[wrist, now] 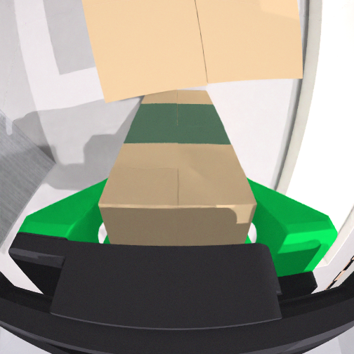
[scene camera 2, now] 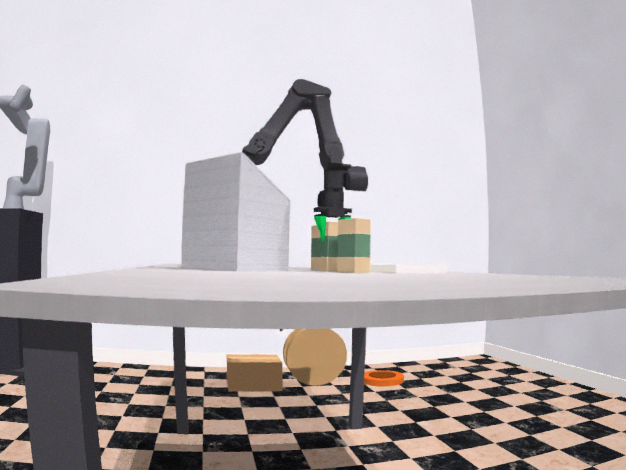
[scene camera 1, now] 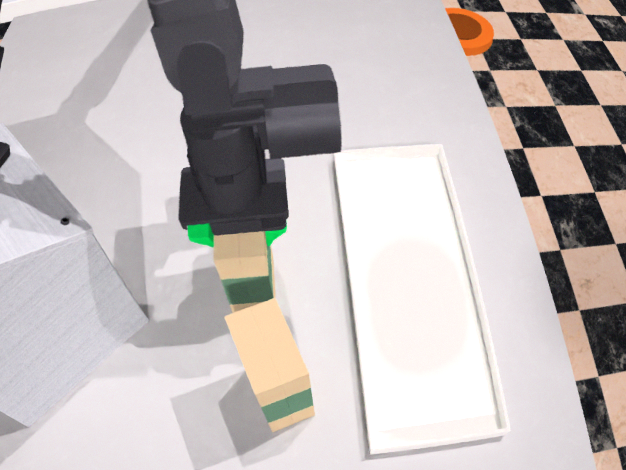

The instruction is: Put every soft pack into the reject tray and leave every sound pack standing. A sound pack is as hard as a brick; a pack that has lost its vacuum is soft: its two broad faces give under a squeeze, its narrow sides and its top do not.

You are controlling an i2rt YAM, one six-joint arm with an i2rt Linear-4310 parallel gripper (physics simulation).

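Frame: origin at the arm's base, x ahead, y right, z down, level; metres.
Where they show: gripper, between the fingertips: (scene camera 2: 331, 242); arm's base, origin of its link: (scene camera 2: 237, 181).
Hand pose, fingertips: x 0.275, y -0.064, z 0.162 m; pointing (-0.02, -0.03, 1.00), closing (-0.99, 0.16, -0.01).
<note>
Things, the pixels of their centre, and the offset from my fingertips.
- middle pack, middle of its body: (scene camera 1: 247, 258) (scene camera 2: 332, 246) dx +0.002, dy +0.011, dz +0.013 m
- third pack, middle of its body: (scene camera 2: 319, 260) dx -0.027, dy -0.096, dz +0.054 m
- white reject tray, middle of its body: (scene camera 1: 413, 279) (scene camera 2: 394, 268) dx +0.190, dy -0.004, dz +0.073 m
Three tan packs with green bands stand on the table. My gripper (scene camera 1: 238, 236) (scene camera 2: 332, 230) (wrist: 176, 174) points down, its green fingers against the two sides of the middle pack (scene camera 1: 240, 252) (scene camera 2: 332, 247) (wrist: 177, 175); it is shut on that pack, which stands upright. The near pack (scene camera 1: 267, 349) (scene camera 2: 353, 245) (wrist: 195, 45) stands turned at an angle, close to the middle pack. A third pack (scene camera 2: 316, 260) shows partly behind the left finger; the hand hides it in scene camera 1. The white reject tray (scene camera 1: 404, 202) (scene camera 2: 414, 268) (wrist: 330, 100) holds no pack.
A grey block with a sloped side (scene camera 1: 55, 313) (scene camera 2: 212, 217) (wrist: 20, 175) stands left of the packs. The tray's raised rim runs along the packs' right side. The table edge (scene camera 2: 303, 313) lies beyond the tray. An orange ring (scene camera 1: 483, 40) (scene camera 2: 371, 379) lies on the floor.
</note>
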